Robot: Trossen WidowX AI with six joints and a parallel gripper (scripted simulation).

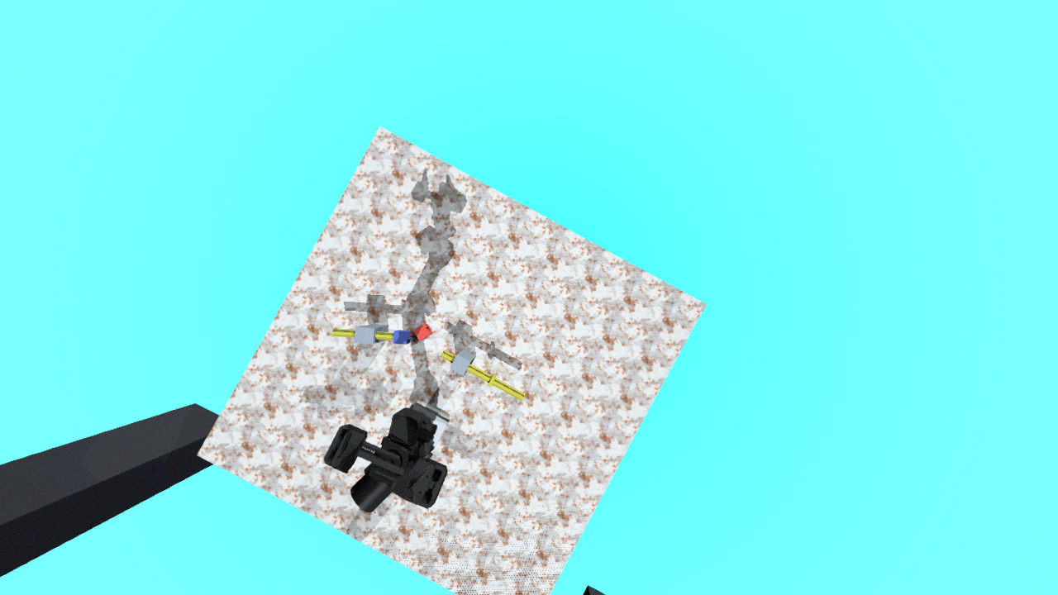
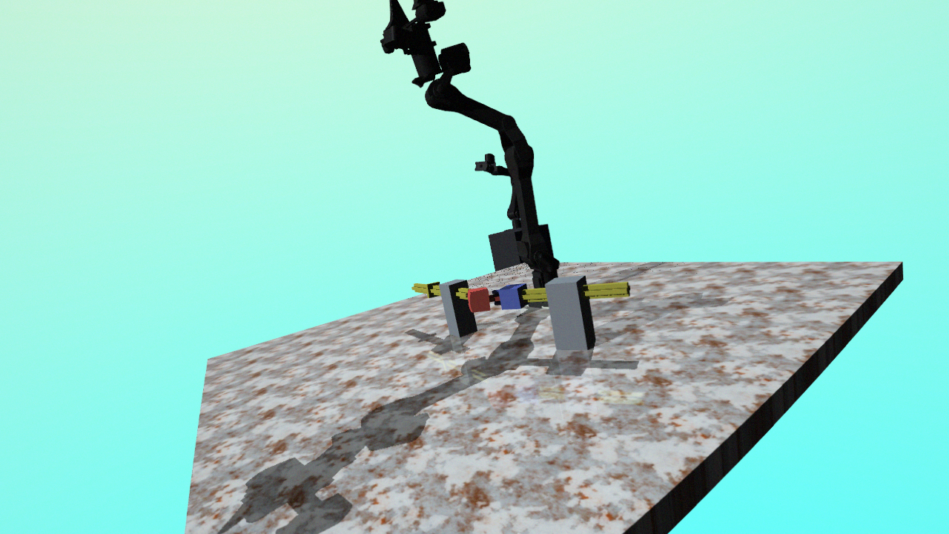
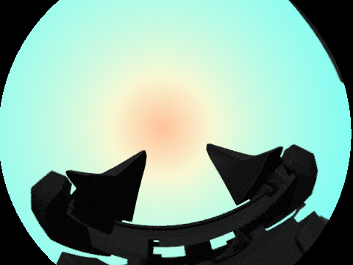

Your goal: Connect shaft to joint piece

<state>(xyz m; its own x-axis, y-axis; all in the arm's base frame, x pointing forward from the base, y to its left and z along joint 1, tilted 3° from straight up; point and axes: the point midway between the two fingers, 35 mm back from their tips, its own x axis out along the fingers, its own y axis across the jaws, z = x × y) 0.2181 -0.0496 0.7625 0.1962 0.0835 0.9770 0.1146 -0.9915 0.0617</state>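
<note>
Right now my gripper tip is 60 mm short of the red joint piece, 170 mm to the right of it and 710 mm above it.
</note>
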